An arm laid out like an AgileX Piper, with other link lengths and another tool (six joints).
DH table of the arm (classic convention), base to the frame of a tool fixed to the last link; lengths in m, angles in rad. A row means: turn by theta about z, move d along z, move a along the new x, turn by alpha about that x. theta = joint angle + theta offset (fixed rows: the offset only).
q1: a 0, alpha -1.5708, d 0.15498, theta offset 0
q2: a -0.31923, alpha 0, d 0, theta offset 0.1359
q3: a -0.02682, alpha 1.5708, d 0, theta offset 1.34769
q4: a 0, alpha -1.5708, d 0.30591, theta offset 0
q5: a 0, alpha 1.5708, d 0, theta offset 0
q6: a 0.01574, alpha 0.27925, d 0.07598, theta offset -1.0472
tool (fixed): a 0, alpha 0, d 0.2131, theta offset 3.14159
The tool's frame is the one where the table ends.
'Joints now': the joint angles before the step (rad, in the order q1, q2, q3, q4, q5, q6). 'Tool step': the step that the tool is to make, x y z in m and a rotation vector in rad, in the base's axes. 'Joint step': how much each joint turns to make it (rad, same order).
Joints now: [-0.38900 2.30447 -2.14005 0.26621 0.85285 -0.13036]
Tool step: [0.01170 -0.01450 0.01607 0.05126 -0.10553 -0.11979]
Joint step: [-0.00001 0.00242 0.00001 0.01217 -0.10806 0.12097]
